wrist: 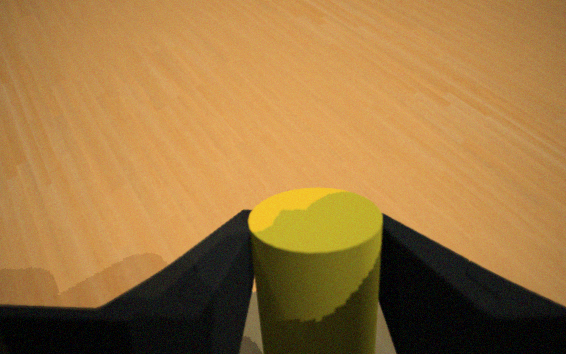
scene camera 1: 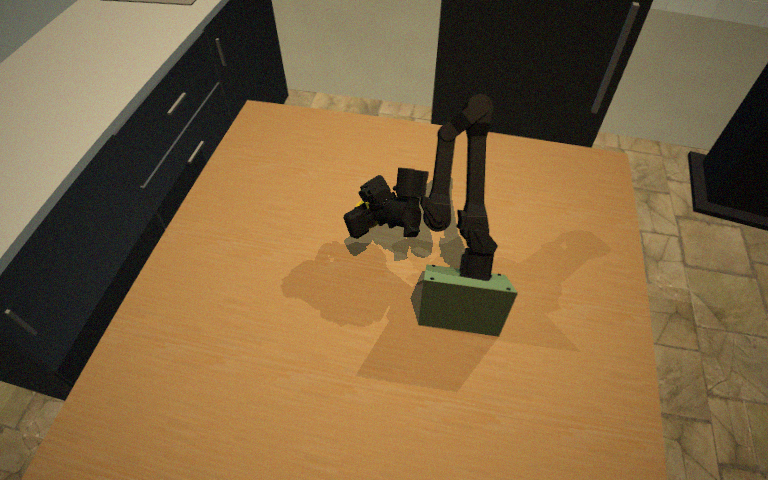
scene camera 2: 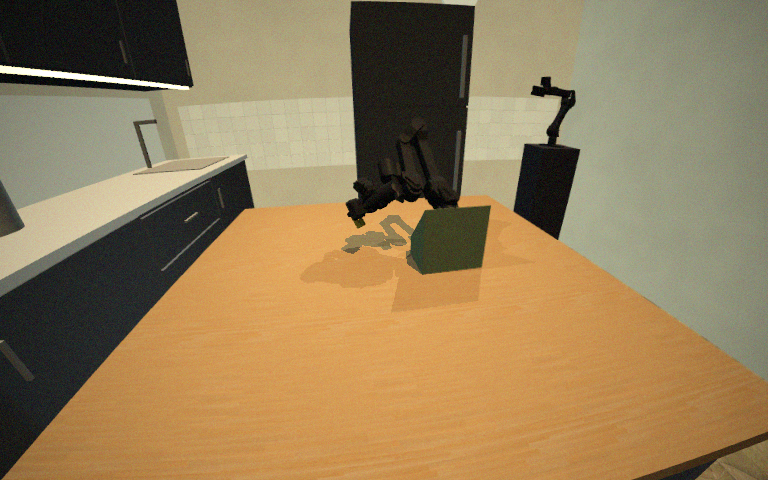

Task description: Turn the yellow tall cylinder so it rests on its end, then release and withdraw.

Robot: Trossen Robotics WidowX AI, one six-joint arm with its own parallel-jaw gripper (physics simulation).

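Note:
The yellow tall cylinder [scene camera 1: 363,203] [scene camera 2: 359,223] [wrist: 316,290] is held off the table by my gripper [scene camera 1: 362,205] [scene camera 2: 357,217] [wrist: 311,225], which is shut on it. In the wrist view one round end faces up, and the two black fingers press its sides. In scene camera 2 its lower part sticks out below the fingers, with a gap to the table, and looks somewhat tilted; its exact lean is hard to tell. In scene camera 1 the gripper hides most of it, and a small yellow patch shows. Its far end is out of the wrist view.
The arm stands on a green base block [scene camera 1: 467,308] [scene camera 2: 453,240], to the right of the gripper, on the wooden table [scene camera 1: 254,396] [scene camera 2: 339,384] [wrist: 225,100]. Arm shadows fall on the table. A counter [scene camera 1: 107,67] [scene camera 2: 113,198] runs along the left. A second arm [scene camera 2: 560,113] stands on a distant dark pedestal [scene camera 2: 544,181].

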